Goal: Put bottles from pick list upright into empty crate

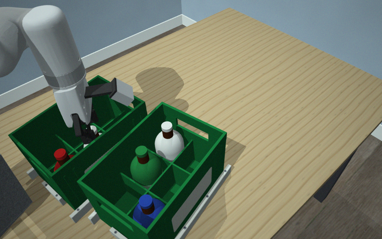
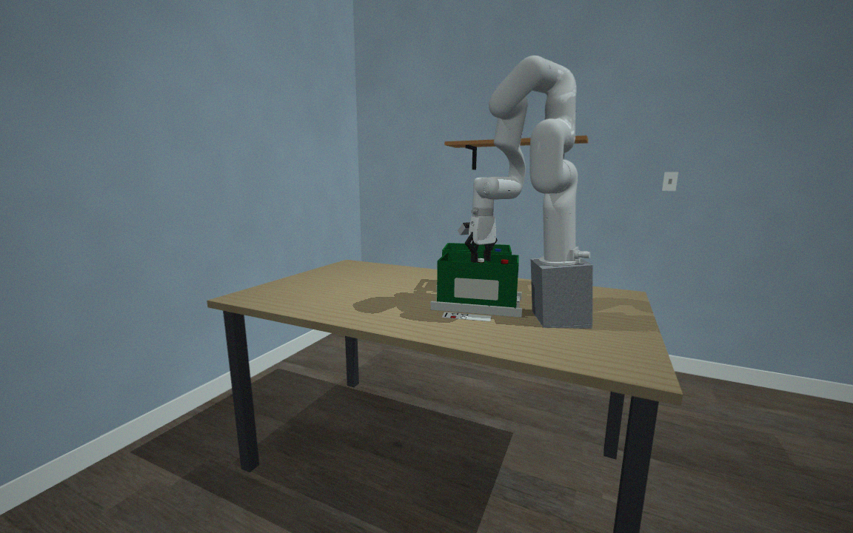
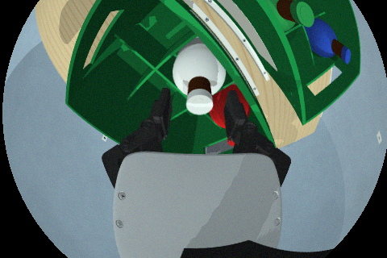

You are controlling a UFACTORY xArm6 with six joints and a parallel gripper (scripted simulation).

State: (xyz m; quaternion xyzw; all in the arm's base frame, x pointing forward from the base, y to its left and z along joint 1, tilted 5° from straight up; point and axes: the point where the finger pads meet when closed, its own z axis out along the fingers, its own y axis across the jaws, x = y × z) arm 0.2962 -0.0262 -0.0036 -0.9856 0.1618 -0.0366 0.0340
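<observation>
My hand is 80 mm past the red-label bottle, 80 mm above it and 30 mm to the left of it. Also, from my hand: blue bottle 230 mm to the right, 80 mm below, 40 mm ahead; pick list 180 mm to the left, 170 mm below, 50 mm behind; green bottle 120 mm to the right, 80 mm below, 80 mm ahead.
</observation>
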